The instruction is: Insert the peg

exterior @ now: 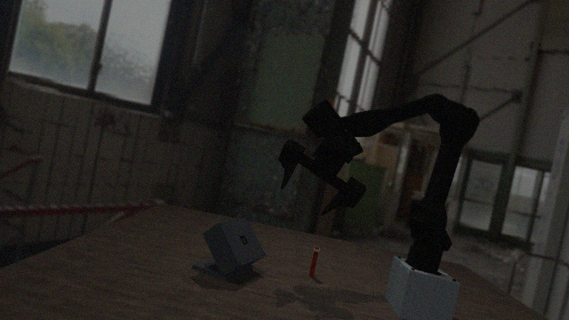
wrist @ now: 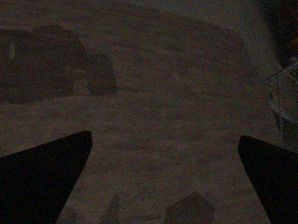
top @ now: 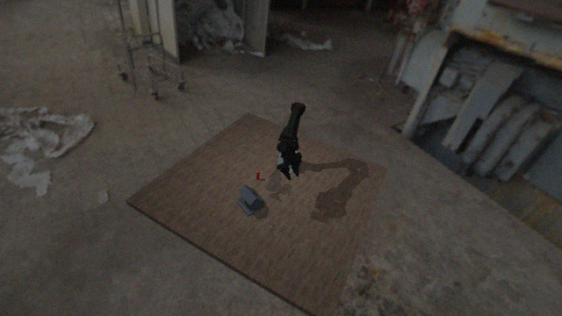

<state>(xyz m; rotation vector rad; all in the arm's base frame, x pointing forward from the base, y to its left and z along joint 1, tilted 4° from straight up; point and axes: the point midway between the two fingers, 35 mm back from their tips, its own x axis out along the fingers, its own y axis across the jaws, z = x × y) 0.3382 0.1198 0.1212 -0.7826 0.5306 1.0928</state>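
The red square-sided peg is 270 mm to the right of my gripper tip, 170 mm below it and 110 mm behind it. From my gripper tip the other things lie so: grey sloped panel (200 mm to the right, 160 mm below, 110 mm ahead).
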